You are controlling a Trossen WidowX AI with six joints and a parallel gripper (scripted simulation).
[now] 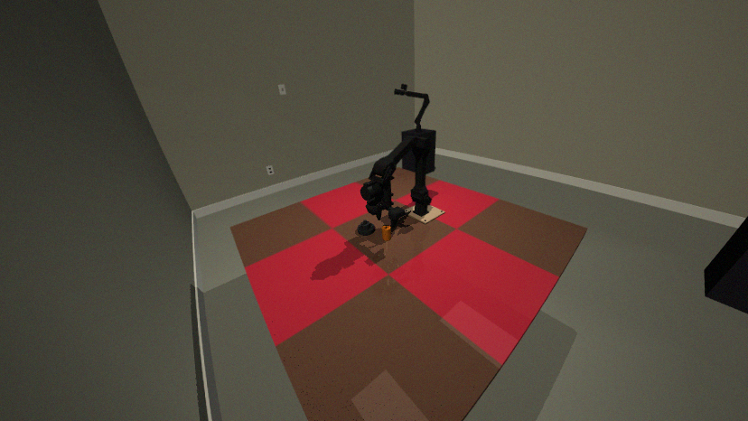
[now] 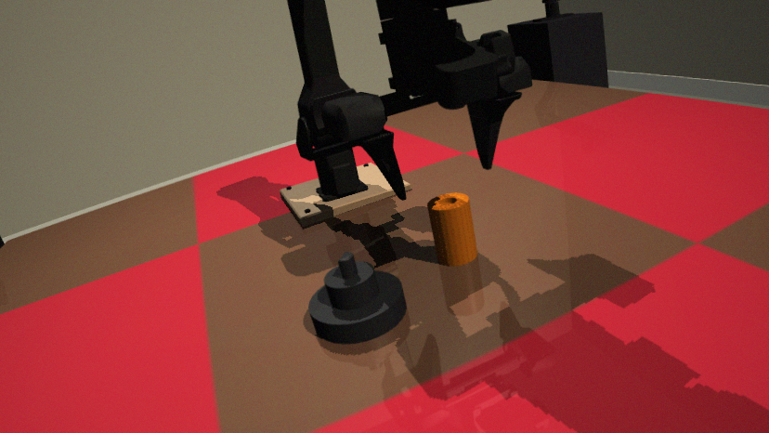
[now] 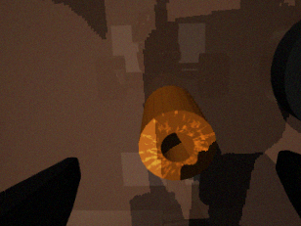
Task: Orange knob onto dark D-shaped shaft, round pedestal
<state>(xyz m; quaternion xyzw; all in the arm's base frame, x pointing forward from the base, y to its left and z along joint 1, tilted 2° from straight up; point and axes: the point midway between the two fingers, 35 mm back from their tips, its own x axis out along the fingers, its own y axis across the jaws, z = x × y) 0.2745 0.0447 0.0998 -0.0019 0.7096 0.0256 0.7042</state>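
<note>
Now: the orange knob 50 mm below my gripper tip. From my gripper tip the other things lie so: dark round pedestal (30 mm ahead, 120 mm to the right, 50 mm below).
</note>
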